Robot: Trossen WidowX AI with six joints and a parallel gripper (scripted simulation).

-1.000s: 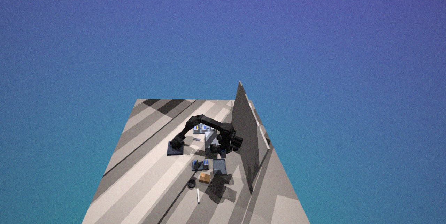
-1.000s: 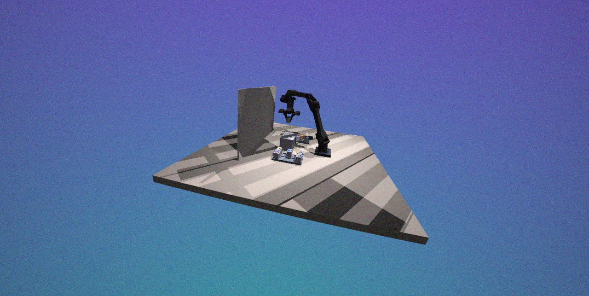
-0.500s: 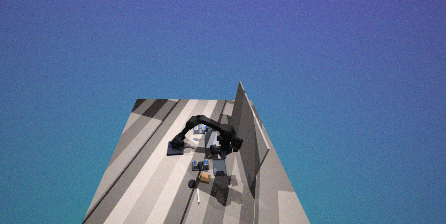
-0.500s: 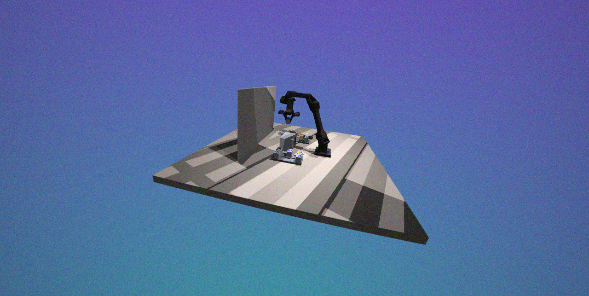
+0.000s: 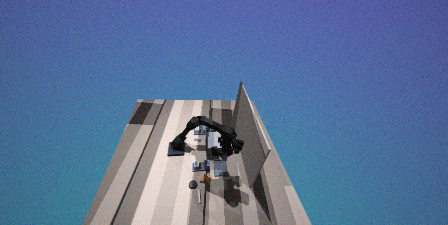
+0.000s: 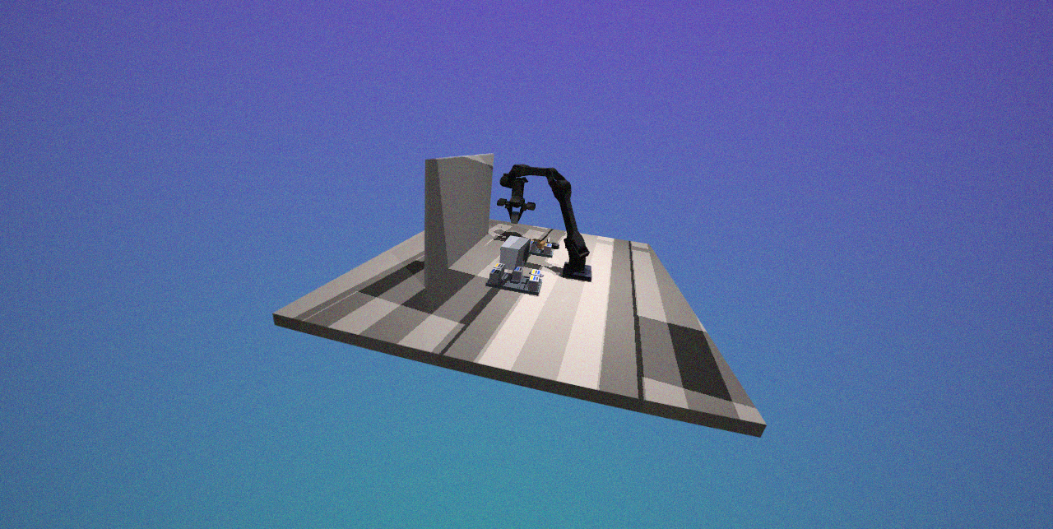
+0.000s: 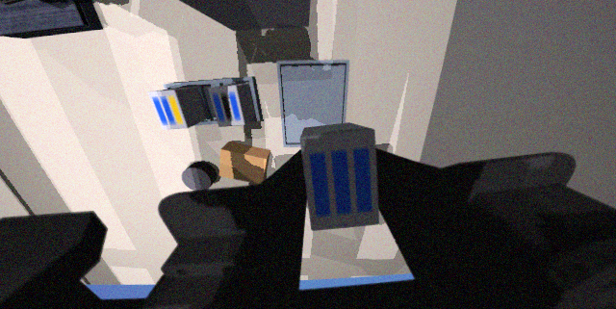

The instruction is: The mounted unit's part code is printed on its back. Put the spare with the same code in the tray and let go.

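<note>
Right now the blue-grey tray is 10 mm behind my gripper tip and 140 mm below it. Also, from my gripper tip: black disc: 220 mm behind, 80 mm to the right, 130 mm below; pale grey box: 30 mm behind, 200 mm to the left, 90 mm below; brown block: 130 mm behind, 70 mm to the right, 130 mm below.
</note>
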